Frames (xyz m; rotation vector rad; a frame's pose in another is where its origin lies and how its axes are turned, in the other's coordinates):
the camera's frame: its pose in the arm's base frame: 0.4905 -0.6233 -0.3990 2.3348 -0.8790 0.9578
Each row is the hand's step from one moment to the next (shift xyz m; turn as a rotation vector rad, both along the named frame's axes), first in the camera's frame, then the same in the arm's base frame.
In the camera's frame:
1: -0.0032 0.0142 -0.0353 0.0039 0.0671 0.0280
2: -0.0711 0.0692 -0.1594 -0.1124 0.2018 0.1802
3: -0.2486 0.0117 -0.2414 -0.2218 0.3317 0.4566
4: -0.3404 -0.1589 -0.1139 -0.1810 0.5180 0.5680
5: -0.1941 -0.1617 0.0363 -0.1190 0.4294 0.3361
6: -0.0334 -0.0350 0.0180 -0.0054 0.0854 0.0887
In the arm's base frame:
1: -0.0275 0.0133 0.0230 -0.0328 -0.0649 -0.0037
2: -0.1588 0.0781 0.0626 -0.1246 -0.2072 -0.1655
3: -0.2527 0.2361 -0.0256 -0.1540 -0.4256 -0.4036
4: -0.1264 0.3095 -0.2057 -0.2135 -0.6380 -0.4136
5: 0.0230 0.1628 -0.1952 -0.2197 -0.4574 -0.2324
6: 0.0142 0.0257 -0.0425 -0.0239 -0.1115 -0.0469

